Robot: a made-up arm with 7 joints. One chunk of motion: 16 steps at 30 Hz.
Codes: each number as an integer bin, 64 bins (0 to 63) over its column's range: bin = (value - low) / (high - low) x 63, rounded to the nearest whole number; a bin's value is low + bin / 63 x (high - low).
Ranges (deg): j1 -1.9..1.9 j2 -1..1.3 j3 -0.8..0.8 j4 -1.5..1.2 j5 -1.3..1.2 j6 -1..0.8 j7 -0.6..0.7
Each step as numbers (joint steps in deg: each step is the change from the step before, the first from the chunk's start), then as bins.
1 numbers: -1.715 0.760 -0.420 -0.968 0.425 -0.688 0.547
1 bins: 3 48 15 12 43 11 56
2 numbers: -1.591 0.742 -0.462 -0.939 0.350 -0.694 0.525
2 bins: 5 48 13 13 42 11 55
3 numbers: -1.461 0.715 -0.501 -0.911 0.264 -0.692 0.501
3 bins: 7 47 12 14 39 11 53
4 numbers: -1.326 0.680 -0.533 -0.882 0.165 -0.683 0.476
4 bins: 10 46 11 14 37 11 52
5 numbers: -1.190 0.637 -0.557 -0.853 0.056 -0.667 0.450
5 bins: 12 45 10 15 34 12 51
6 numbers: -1.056 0.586 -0.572 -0.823 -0.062 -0.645 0.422
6 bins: 14 43 9 16 31 12 50
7 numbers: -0.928 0.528 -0.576 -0.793 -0.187 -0.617 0.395
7 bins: 16 42 9 16 28 13 48
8 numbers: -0.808 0.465 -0.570 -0.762 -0.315 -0.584 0.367
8 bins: 18 40 9 17 25 15 47
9 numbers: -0.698 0.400 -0.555 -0.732 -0.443 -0.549 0.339
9 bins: 20 38 10 18 22 16 46
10 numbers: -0.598 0.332 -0.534 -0.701 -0.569 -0.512 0.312
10 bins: 22 36 10 19 18 17 44
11 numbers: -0.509 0.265 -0.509 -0.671 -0.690 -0.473 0.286
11 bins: 23 35 11 19 15 18 43
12 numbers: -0.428 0.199 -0.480 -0.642 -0.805 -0.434 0.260
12 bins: 24 33 13 20 12 20 42
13 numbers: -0.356 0.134 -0.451 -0.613 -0.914 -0.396 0.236
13 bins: 26 31 14 21 10 21 41
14 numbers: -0.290 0.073 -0.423 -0.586 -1.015 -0.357 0.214
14 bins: 27 29 15 21 7 23 39
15 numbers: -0.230 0.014 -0.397 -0.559 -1.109 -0.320 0.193
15 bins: 28 28 16 22 5 24 38
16 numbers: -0.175 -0.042 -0.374 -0.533 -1.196 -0.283 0.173
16 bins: 29 26 17 23 3 25 37
